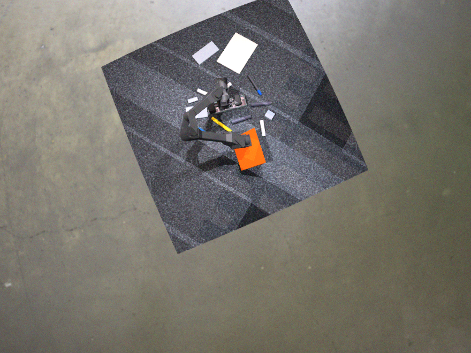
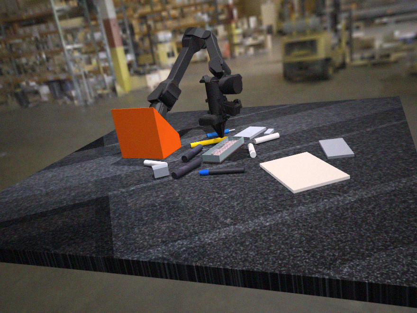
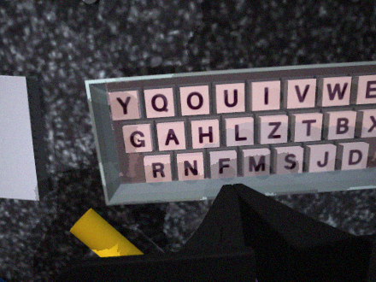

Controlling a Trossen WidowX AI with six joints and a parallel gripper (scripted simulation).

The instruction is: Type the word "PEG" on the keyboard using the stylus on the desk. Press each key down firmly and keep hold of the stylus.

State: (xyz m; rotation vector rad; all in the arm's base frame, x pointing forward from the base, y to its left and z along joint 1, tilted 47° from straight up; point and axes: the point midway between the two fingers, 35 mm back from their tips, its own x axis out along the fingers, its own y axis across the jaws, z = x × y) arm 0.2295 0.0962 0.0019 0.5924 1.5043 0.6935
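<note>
Now: gripper tip 8 cm past the stylus, 18 cm to the right of it and 4 cm above it. The rest, counted from my gripper tip: yellow cylinder: 9 cm behind, 5 cm to the left, 3 cm below; grey pad: 3 cm ahead, 17 cm to the left, 4 cm below; blue-capped pen: 8 cm ahead, 22 cm to the right, 4 cm below.
</note>
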